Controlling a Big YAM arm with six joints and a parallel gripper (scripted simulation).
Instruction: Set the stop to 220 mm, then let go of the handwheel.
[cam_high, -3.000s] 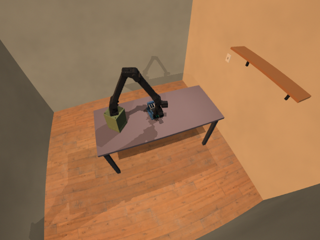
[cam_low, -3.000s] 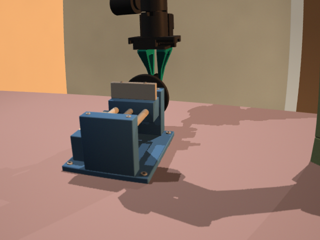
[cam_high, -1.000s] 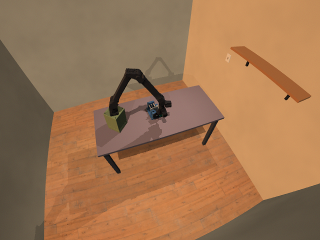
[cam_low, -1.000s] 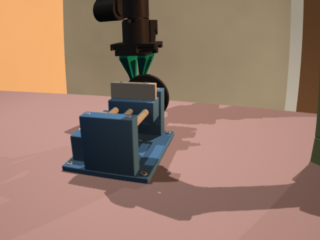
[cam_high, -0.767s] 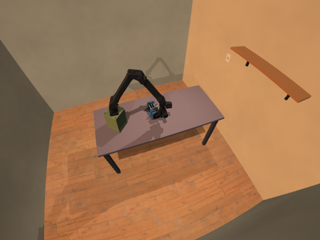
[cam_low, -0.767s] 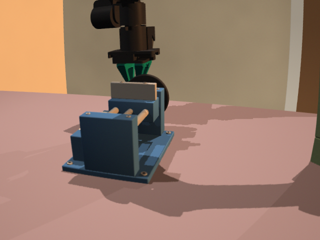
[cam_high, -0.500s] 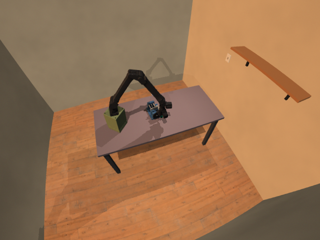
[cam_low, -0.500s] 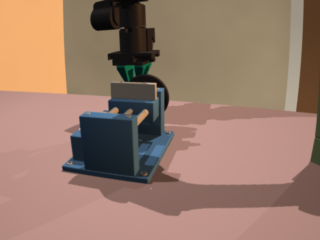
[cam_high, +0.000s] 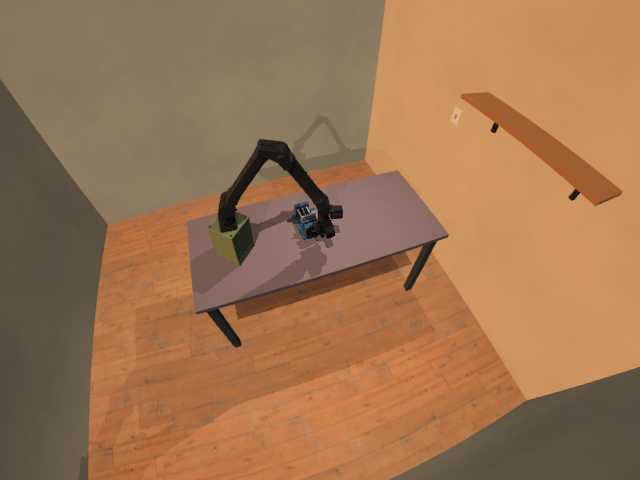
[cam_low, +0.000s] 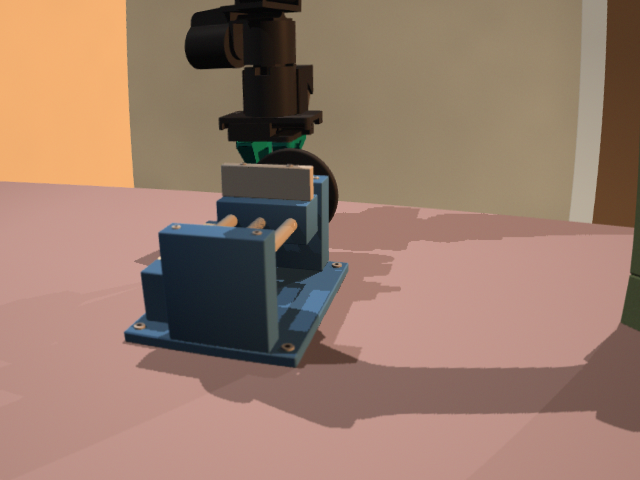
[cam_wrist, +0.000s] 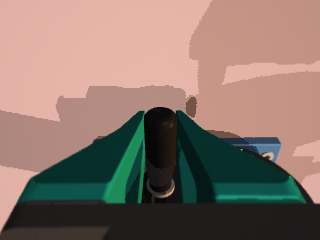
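My gripper is now 3 cm past the grey stop plate, 12 cm to the right of it and 3 cm below it. Also, from my hand: black crank handle 1 cm to the left.
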